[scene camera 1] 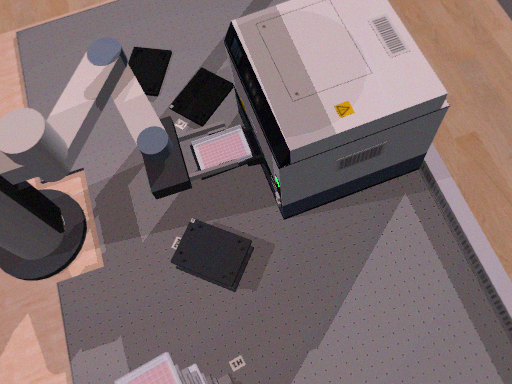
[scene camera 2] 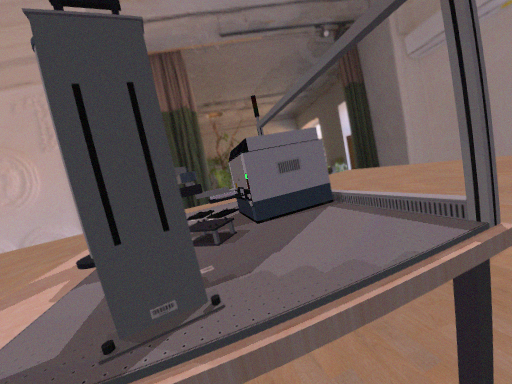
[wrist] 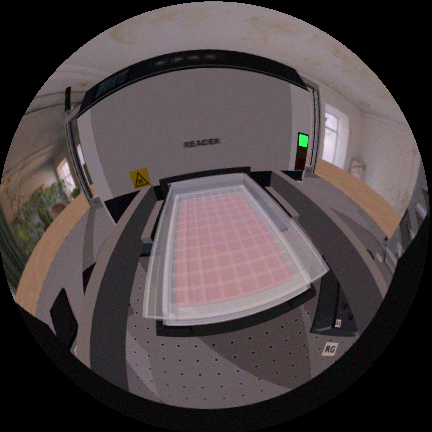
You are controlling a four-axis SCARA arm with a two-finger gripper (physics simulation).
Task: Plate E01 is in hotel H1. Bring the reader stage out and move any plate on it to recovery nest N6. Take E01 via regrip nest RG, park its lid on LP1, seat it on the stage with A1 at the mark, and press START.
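Places are measured from the arm's base along level axes (x ahead, y left, z up), in metres.
Pixels of known places: gripper, between the fingertips: [scene camera 1: 231,142] [scene camera 2: 227,189] [wrist: 214,184]; arm's base, origin of its link: [scene camera 1: 41,234].
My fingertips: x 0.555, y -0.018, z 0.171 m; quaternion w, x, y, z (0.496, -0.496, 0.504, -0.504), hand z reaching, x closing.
Note:
For each thing: its top centre in the pictures, then the offset to it from my fingertips. "spot": a spot on its surface instead.
- reader stage, a spot on its surface: [wrist: 200,329] spot: dx -0.094, dy +0.023, dz -0.033 m
- reader, centre of its top: [scene camera 1: 331,55] [wrist: 189,83] [scene camera 2: 267,140] dx +0.251, dy +0.009, dz +0.193 m
- plate with pink wells, centre of its top: [wrist: 219,207] [scene camera 1: 221,147] dx -0.026, dy +0.000, dz -0.005 m
- clear lid, a spot on its surface: [wrist: 314,270] spot: dx -0.085, dy -0.034, dz -0.005 m
- Regrip nest RG, centre of its top: [wrist: 365,276] [scene camera 1: 210,249] [scene camera 2: 206,221] dx -0.129, dy -0.209, dz -0.088 m
- LP1, centre of its top: [wrist: 95,282] [scene camera 1: 201,93] [scene camera 2: 222,211] dx -0.027, dy +0.268, dz -0.138 m
- dark pad, a spot on its surface: [scene camera 1: 150,70] spot: dx -0.147, dy +0.411, dz -0.146 m
- stack with a pink plate, a spot on its surface: [scene camera 1: 152,372] spot: dx -0.235, dy -0.486, dz +0.271 m
- H1 label, a spot on its surface: [scene camera 1: 237,363] spot: dx -0.152, dy -0.466, dz -0.158 m
- frame post, a spot on its surface: [scene camera 2: 470,110] spot: dx +0.449, dy -0.693, dz +0.087 m
The reader stage [wrist: 200,329] is out in front of the reader [scene camera 1: 340,65] [scene camera 2: 287,167] [wrist: 200,110]. A plate with pink wells [scene camera 1: 222,152] [wrist: 225,250] sits on it. My gripper [scene camera 1: 230,145] [wrist: 214,184] is shut on the clear lid [wrist: 314,270]; in the wrist view the lid's outline stands slightly above and apart from the plate. Regrip nest RG [scene camera 1: 212,252] [scene camera 2: 214,225] is a raised black platform. LP1 [scene camera 1: 202,97] is the dark pad near the stage. Hotel H1 [scene camera 2: 117,175] is the tall grey tower; which plate is E01 cannot be told. N6 is not readable.
Another dark pad [scene camera 1: 150,70] lies beyond LP1. A stack with a pink plate [scene camera 1: 152,372] shows at the bottom edge beside the H1 label [scene camera 1: 237,363]. The reader's status light [wrist: 303,140] is green. A frame post [scene camera 2: 470,110] rises at the table's corner.

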